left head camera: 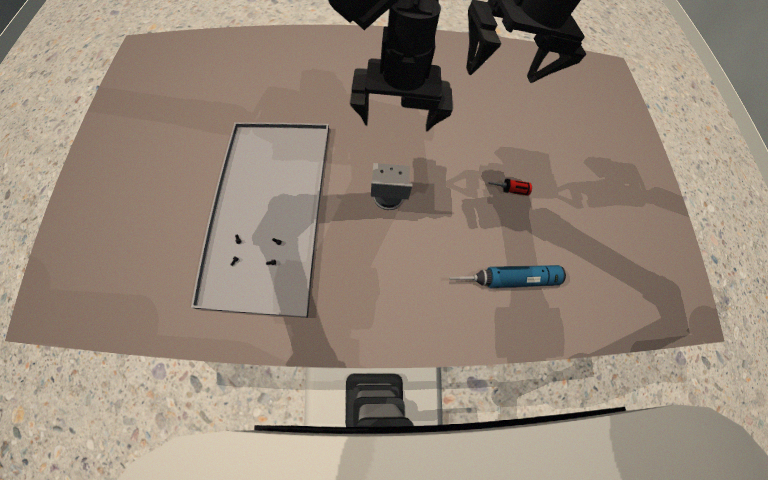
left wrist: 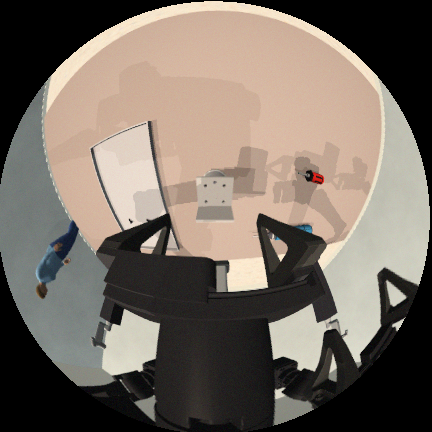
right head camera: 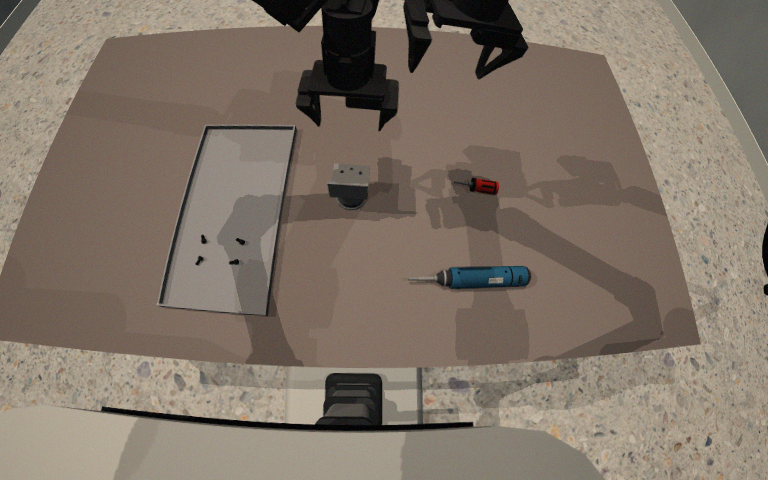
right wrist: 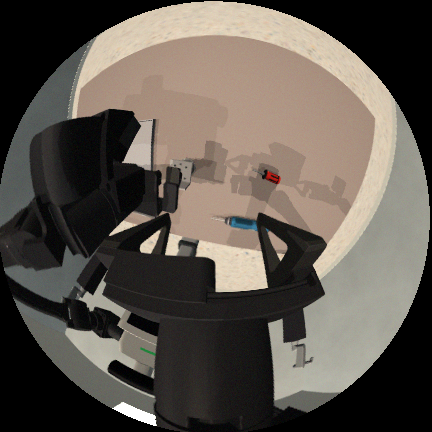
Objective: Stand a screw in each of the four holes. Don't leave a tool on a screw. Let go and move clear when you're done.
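Places are measured from the left arm's base along level axes (x ahead, y left, z up), in centimetres.
Pixels of known places: left gripper, fingertip midpoint: (left head camera: 396, 125) (left wrist: 213, 217) (right head camera: 349, 125) (right wrist: 159, 172); right gripper, fingertip midpoint: (left head camera: 500, 75) (left wrist: 363, 296) (right head camera: 445, 72) (right wrist: 213, 217); left arm's base, link origin: (right wrist: 99, 321); right arm's base, link origin: (left wrist: 284, 374).
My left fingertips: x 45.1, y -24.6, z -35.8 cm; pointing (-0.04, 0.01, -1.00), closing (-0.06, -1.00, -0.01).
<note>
Ahead of a thing's pixels: the offset from my left fingertips to its top centre.
A grey metal block (left head camera: 390, 190) (right head camera: 348, 190) (left wrist: 215, 194) (right wrist: 183, 170) stands mid-table on a round base. Small dark holes show in its pale top face, and no screw stands in them. Several black screws @[dz -16.9, dx -13.7, dy +21.8 cm] (left head camera: 276, 241) (right head camera: 240, 241) lie loose in the shallow grey tray @[dz -16.8, dx -6.7, dy +25.1 cm] (left head camera: 271, 181) (right head camera: 243, 169). A red screwdriver @[dz -15.5, dx -0.5, dy -26.2 cm] (left head camera: 519, 186) (right head camera: 485, 185) (left wrist: 315, 177) and a blue power screwdriver @[dz -14.3, dx -20.6, dy -22.9 cm] (left head camera: 521, 276) (right head camera: 481, 276) (right wrist: 242, 223) lie at the right. My left gripper (left head camera: 397, 127) (right head camera: 350, 127) (left wrist: 213, 217) is open and empty above the block's far side. My right gripper (left head camera: 500, 77) (right head camera: 445, 74) (right wrist: 213, 217) is open and empty, high at the back right.
The two arms are close side by side at the top of the head views. The left arm covers part of the tray in the right wrist view. A person (left wrist: 50, 265) in blue shows at the left of the left wrist view.
</note>
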